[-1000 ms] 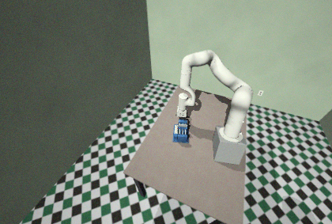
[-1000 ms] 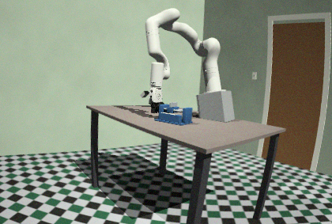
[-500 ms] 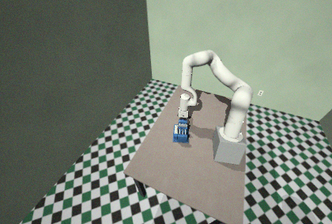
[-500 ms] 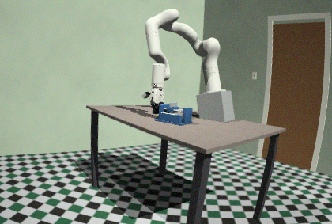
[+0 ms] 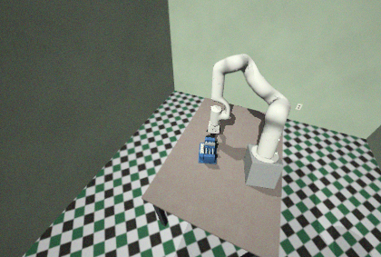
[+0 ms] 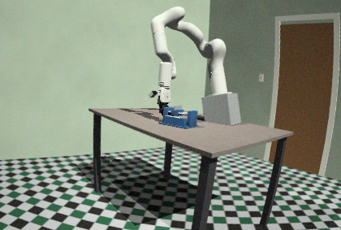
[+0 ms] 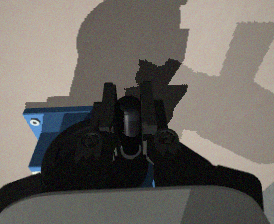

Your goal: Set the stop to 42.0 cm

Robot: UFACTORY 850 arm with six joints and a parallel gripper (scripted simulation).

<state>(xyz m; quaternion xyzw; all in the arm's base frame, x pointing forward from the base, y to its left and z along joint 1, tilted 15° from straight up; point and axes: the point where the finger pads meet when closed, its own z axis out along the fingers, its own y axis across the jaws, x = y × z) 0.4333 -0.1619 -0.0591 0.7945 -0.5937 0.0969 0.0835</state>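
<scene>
Right now my hand is 140 mm to the right of the stop block and 20 mm below it.
</scene>
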